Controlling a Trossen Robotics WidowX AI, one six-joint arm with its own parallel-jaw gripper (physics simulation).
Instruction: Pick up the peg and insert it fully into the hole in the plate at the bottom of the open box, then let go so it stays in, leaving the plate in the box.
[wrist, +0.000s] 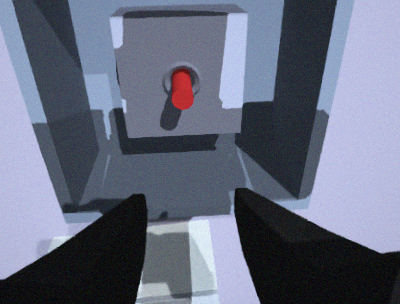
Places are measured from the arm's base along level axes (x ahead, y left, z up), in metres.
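Pixels of known places: gripper, fingertip midpoint: (190, 203).
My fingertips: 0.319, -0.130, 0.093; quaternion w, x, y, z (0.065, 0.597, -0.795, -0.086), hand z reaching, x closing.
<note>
For each thing: its top centre in the pictures, then the offset to it from my fingertips, as dx, dy, dz. Level surfaces: height alone.
- red peg at its top centre: (182, 99) -0.004, +0.002, -0.102
- thick square plate at its top centre: (182, 82) -0.002, +0.001, -0.129
- open blue-grey box at its top centre: (183, 103) -0.002, +0.001, -0.092
- light tabletop at its surface level: dz -0.190
The red peg (182, 91) stands in the round hole of the grey plate, with part of its length showing above the surface. How deep its lower end sits is hidden. The thick square plate (150, 50) lies on the bottom of the open blue-grey box (170, 180). My gripper (190, 203) is open, with nothing between its two black fingers. The fingertips show below the peg in the view, apart from it, over the box's near edge.
The box's side walls rise left and right of the plate, and its near edge runs below it. A pale block-like object (202, 255) lies outside the box's near side, partly behind the left finger. The light tabletop (360, 165) surrounds the box.
</note>
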